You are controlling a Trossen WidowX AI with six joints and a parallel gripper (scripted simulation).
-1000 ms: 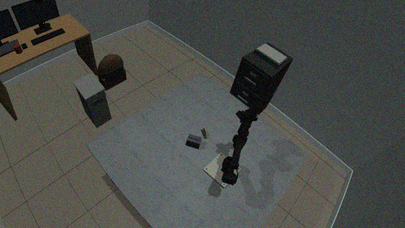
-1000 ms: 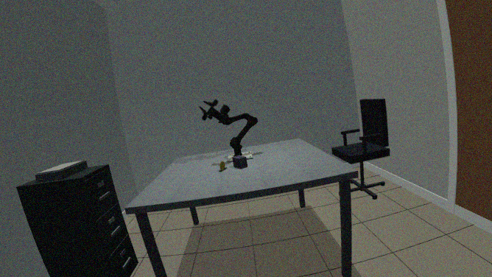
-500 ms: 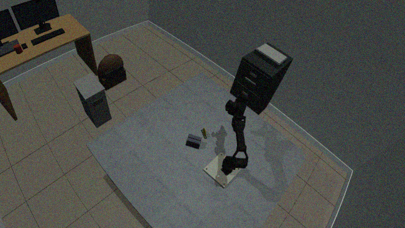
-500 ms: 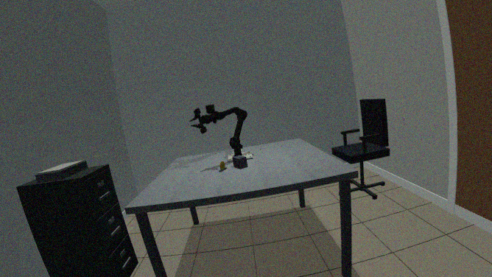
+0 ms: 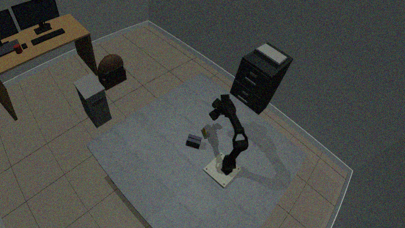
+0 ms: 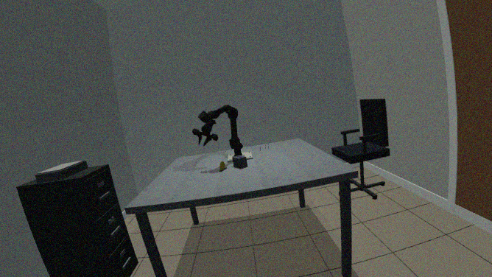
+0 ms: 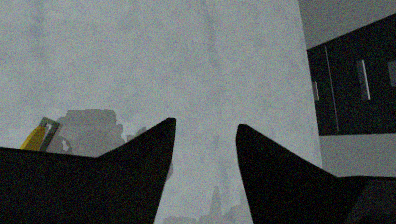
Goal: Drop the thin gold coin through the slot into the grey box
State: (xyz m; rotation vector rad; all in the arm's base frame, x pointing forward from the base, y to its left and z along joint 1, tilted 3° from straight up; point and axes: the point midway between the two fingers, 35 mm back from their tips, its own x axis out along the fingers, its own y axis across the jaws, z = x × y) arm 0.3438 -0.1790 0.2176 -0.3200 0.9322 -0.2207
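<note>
The gold coin lies 30 mm behind my gripper tip, 120 mm to the left of it and 170 mm below it.
</note>
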